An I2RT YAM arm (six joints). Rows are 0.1 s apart.
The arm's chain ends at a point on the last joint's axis. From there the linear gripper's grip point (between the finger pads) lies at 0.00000 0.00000 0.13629 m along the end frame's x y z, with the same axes.
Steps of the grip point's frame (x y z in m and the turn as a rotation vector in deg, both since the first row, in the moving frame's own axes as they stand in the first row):
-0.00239 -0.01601 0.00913 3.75 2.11 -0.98
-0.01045 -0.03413 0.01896 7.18 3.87 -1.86
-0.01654 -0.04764 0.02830 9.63 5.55 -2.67
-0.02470 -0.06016 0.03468 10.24 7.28 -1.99
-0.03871 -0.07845 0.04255 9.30 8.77 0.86
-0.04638 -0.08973 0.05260 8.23 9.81 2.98
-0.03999 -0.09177 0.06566 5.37 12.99 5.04
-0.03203 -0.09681 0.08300 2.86 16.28 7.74
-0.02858 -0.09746 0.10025 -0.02 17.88 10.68
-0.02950 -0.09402 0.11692 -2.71 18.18 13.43
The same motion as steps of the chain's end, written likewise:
-0.00733 -0.00706 0.00951 3.75 2.11 -0.98
-0.01935 -0.01696 0.02034 7.18 3.87 -1.86
-0.02912 -0.02458 0.03086 9.63 5.55 -2.67
-0.04145 -0.03570 0.03794 10.24 7.28 -1.99
-0.05956 -0.05667 0.04593 9.30 8.77 0.86
-0.07002 -0.07093 0.05599 8.23 9.81 2.98
-0.07110 -0.08049 0.06974 5.37 12.99 5.04
-0.07056 -0.09272 0.08862 2.86 16.28 7.74
-0.07018 -0.10143 0.10681 -0.02 17.88 10.68
-0.07087 -0.10530 0.12384 -2.71 18.18 13.43

